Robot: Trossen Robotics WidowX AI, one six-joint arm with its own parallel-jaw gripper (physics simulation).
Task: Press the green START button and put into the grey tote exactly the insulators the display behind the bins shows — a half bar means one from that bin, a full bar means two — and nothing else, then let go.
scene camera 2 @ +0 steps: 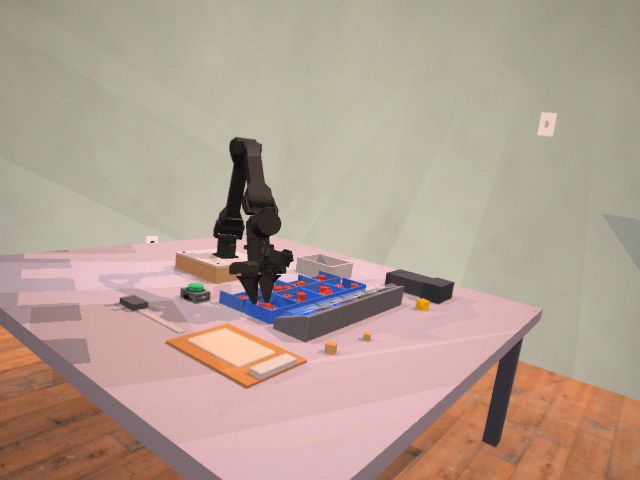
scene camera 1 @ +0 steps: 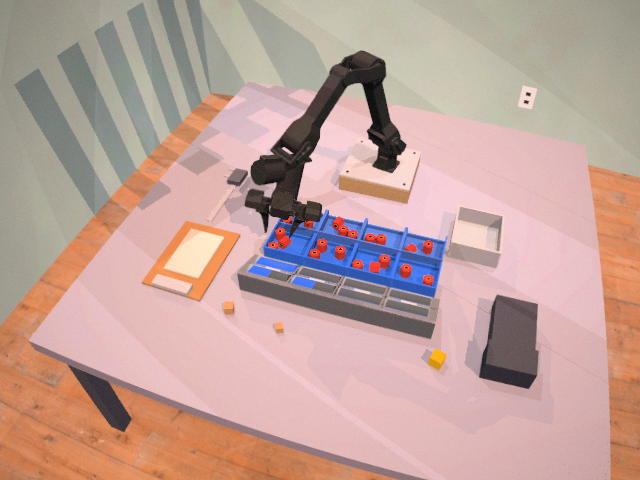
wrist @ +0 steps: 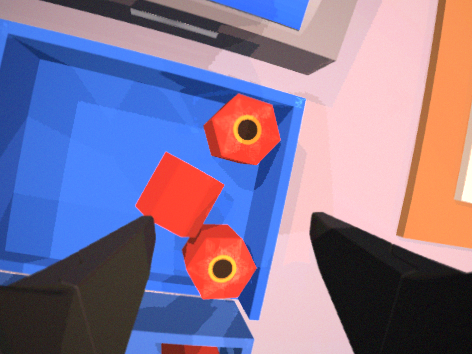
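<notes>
My gripper (scene camera 1: 278, 233) (scene camera 2: 260, 302) (wrist: 233, 225) is open and empty above the outer end of the blue bins (scene camera 1: 356, 272) (scene camera 2: 258, 313). In the wrist view one fingertip overlaps the display-side corner bin (wrist: 100, 145), the other the table outside. That bin holds two upright red insulators (wrist: 247, 129) (wrist: 220, 250) and one lying insulator (wrist: 180, 195). The display (scene camera 1: 336, 304) (scene camera 2: 356, 313) shows a full bar (scene camera 1: 276, 265) above a half bar (scene camera 1: 261, 270) in its first panel, and a lower half bar (scene camera 1: 303, 282) in its second. The grey tote (scene camera 1: 475, 257) (scene camera 2: 323, 268) looks empty in scene camera 1. The green button (scene camera 2: 195, 287) is unlit or lit, I cannot tell.
An orange clipboard (scene camera 1: 155, 276) (scene camera 2: 206, 356) lies beyond the bins' outer end. A dark block (scene camera 1: 511, 341) (scene camera 2: 418, 285), a yellow cube (scene camera 1: 437, 359) (scene camera 2: 422, 304) and two small orange cubes (scene camera 1: 228, 307) (scene camera 1: 279, 327) stand on the display side. A grey tool (scene camera 1: 237, 176) (scene camera 2: 133, 302) lies near the button.
</notes>
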